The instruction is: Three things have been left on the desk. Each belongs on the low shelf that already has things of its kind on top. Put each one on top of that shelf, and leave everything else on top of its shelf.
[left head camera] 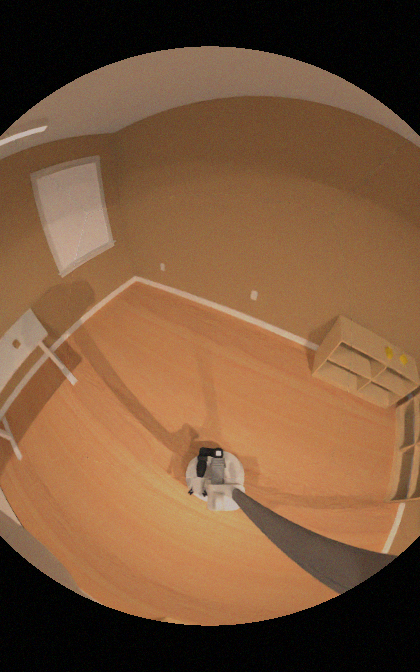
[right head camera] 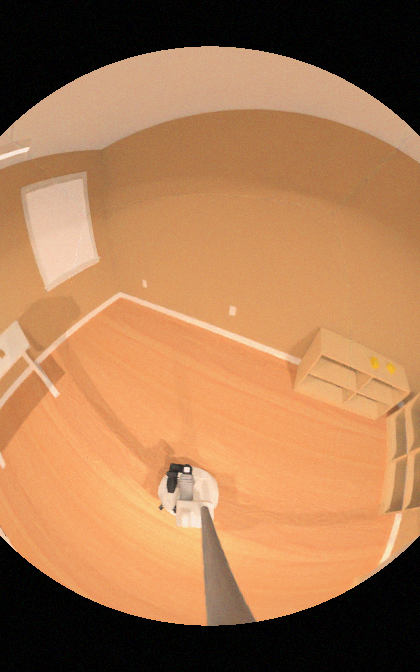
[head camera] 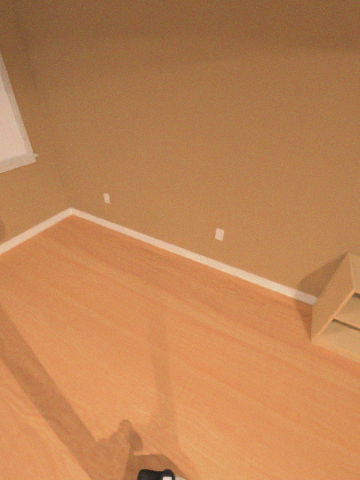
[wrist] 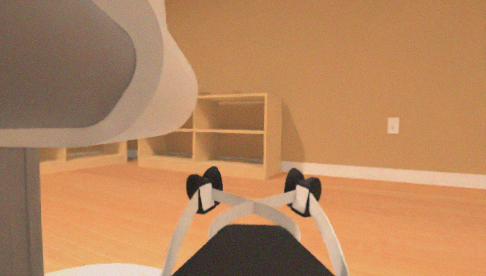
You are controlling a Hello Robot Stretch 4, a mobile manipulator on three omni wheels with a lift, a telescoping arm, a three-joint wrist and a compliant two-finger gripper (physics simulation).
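Places are measured from the robot's base along level axes (x ahead, y left, z up), in centimetres.
Pixels of known places: gripper, between the fingertips: [wrist: 253, 182].
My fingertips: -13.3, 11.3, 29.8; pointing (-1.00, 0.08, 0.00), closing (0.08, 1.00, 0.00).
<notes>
Behind a point stands the place of what it marks, as x, y, z.
The white desk [left head camera: 31, 327] [right head camera: 16, 340] shows partly at the left edge of both side head views, with a small brown thing [left head camera: 16, 343] [right head camera: 2, 353] on it. A low wooden shelf [left head camera: 350, 331] [right head camera: 332, 342] [head camera: 332, 306] {97.6, -105.9, 33.0} stands at the right with two yellow things on top, one yellow thing [left head camera: 389, 353] [right head camera: 375, 362] beside another yellow thing [left head camera: 404, 359] [right head camera: 391, 368]. In the wrist view a low shelf [wrist: 273, 135] {-185.6, 41.8, 28.4} has faint dark brown shapes along its top. My gripper [wrist: 253, 182] {-13.3, 11.3, 29.8} [left head camera: 198, 493] [right head camera: 168, 508] is open and empty, close to my base and far from desk and shelves.
Another low shelf [left head camera: 398, 450] stands at the right edge, beside the yellow things' shelf. A window [left head camera: 75, 215] [right head camera: 60, 230] is on the left wall. White outlets [head camera: 219, 234] [wrist: 393, 125] are on the walls. My mast [left head camera: 310, 545] [right head camera: 222, 575] crosses the lower part of both side head views.
</notes>
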